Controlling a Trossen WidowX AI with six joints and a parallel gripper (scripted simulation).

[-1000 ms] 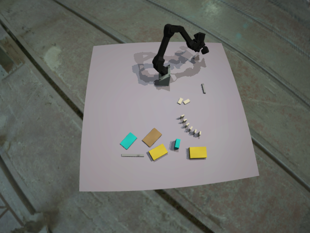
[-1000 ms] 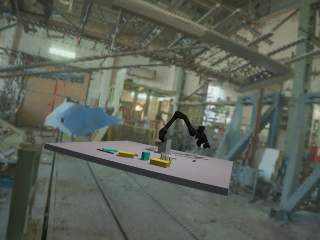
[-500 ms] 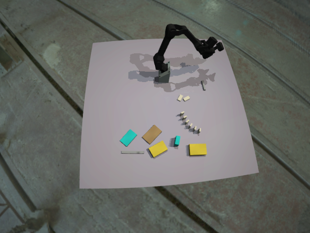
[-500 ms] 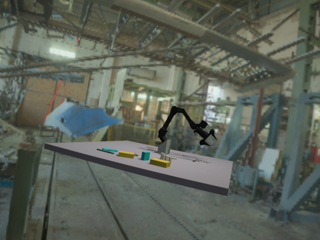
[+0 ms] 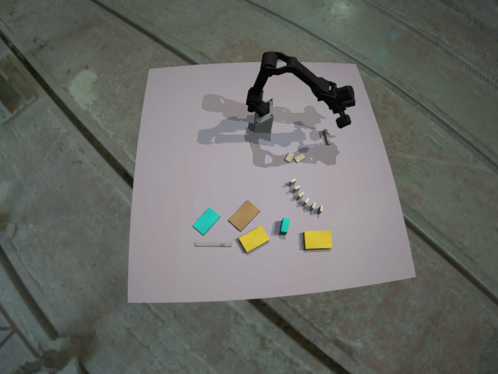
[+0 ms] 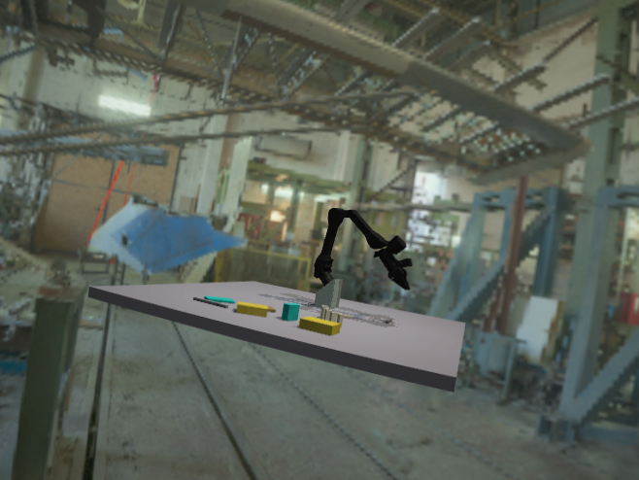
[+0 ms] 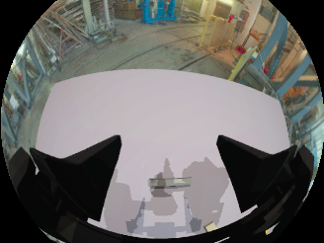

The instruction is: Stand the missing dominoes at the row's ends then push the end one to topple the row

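Right now my gripper tip is 30 mm short of the short grey bar, 60 mm to the left of it and 150 mm above it. Round my gripper tip: teal slab 490 mm ahead, 630 mm to the right, 150 mm below; then brown block 460 mm ahead, 470 mm to the right, 150 mm below; then teal block 500 mm ahead, 290 mm to the right, 130 mm below.
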